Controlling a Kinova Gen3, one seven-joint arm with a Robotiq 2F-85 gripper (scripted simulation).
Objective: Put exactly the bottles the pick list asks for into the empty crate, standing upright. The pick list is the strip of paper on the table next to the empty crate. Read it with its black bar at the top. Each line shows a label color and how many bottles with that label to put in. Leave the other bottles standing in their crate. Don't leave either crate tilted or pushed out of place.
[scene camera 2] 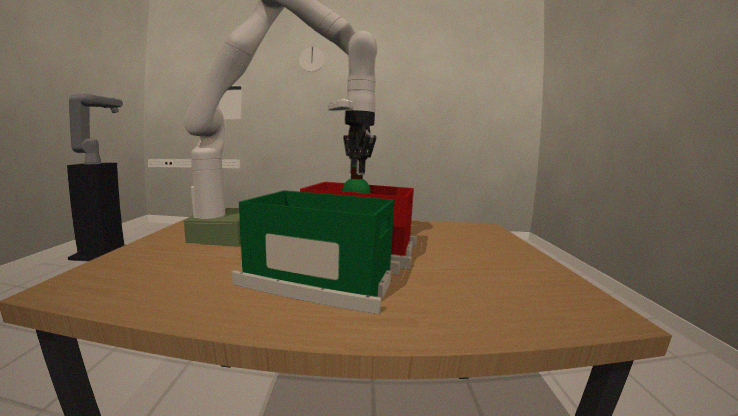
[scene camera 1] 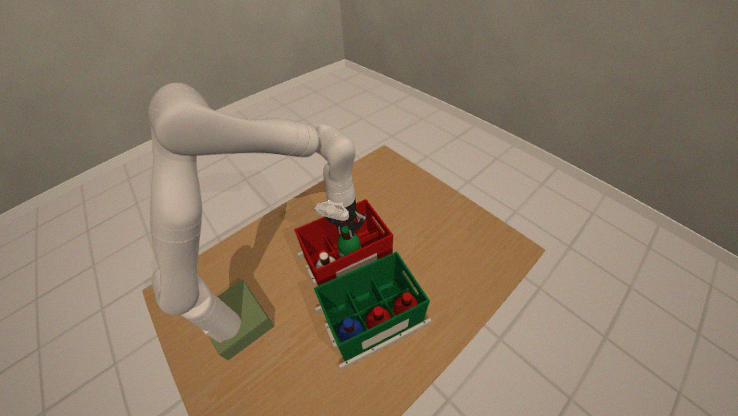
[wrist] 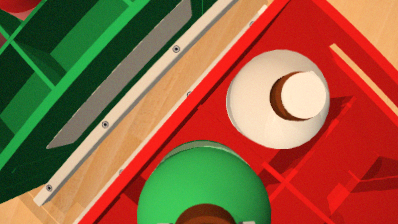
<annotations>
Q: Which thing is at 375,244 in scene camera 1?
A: A red crate.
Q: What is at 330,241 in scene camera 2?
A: A green crate.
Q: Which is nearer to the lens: the green crate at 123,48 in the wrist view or the red crate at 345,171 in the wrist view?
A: The green crate.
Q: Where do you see a green crate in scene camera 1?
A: At 387,272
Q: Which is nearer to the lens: the white-label bottle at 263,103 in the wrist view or the red crate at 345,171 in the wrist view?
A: The white-label bottle.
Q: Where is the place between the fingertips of my gripper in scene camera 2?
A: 357,174
</annotations>
